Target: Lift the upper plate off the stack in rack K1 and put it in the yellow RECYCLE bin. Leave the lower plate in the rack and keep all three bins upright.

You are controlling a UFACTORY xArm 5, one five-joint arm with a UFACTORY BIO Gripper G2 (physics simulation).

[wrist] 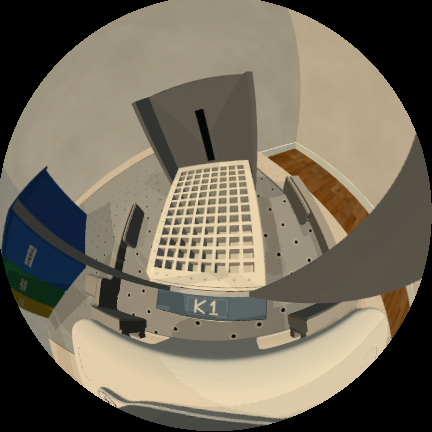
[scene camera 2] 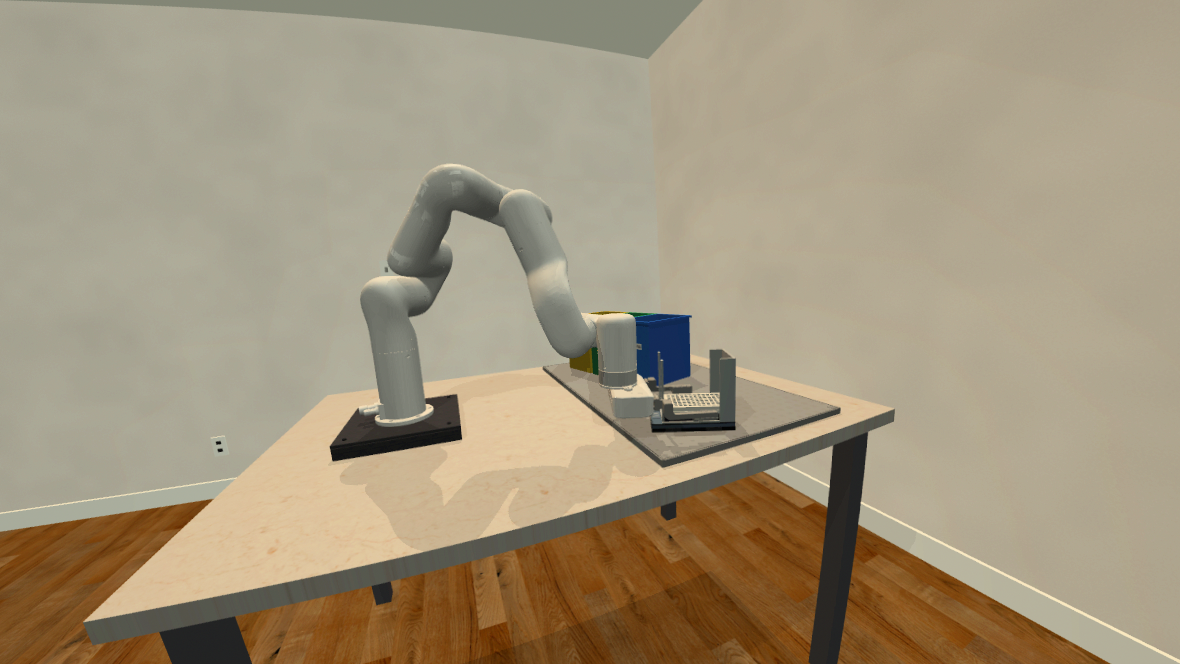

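Where they show: hand, tool point: [wrist: 207, 212] [scene camera 2: 692, 401]; arm's base, link origin: [scene camera 2: 405, 416].
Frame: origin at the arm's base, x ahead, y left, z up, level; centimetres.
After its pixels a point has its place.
The upper plate [scene camera 2: 693, 402] {x 52.4, y -35.3, z 2.6 cm} [wrist: 210, 276] {x 48.1, y -32.3, z 2.8 cm}, cream with a grid of square wells, lies level in rack K1 [scene camera 2: 726, 388] {x 55.0, y -41.4, z 6.4 cm} [wrist: 175, 125] {x 60.1, y -36.0, z 8.0 cm}. The lower plate cannot be made out clearly; in the wrist view the upper one covers it. My gripper [scene camera 2: 691, 399] {x 52.7, y -34.5, z 2.5 cm} [wrist: 216, 212] {x 52.7, y -34.5, z 2.5 cm} is open and empty, with its fingers spread on either side of the plate, apart from it in the wrist view. The yellow bin [scene camera 2: 580, 360] {x 54.0, y 20.6, z 1.6 cm} [wrist: 32, 306] stands upright at the far end of the bin row, partly hidden by the arm in the scene view and by the other bins in the wrist view.
The green bin [scene camera 2: 594, 360] {x 55.3, y 13.0, z 2.6 cm} [wrist: 45, 285] and blue bin [scene camera 2: 668, 346] {x 67.1, y -9.3, z 8.5 cm} [wrist: 55, 265] {x 58.9, y -6.6, z 3.6 cm} stand upright beside the yellow one. The rack has a tall back wall and upright front posts, one looming large at the wrist view's right. Rack and bins stand on a grey perforated mat [scene camera 2: 783, 404] {x 75.4, y -39.3, z -1.9 cm}.
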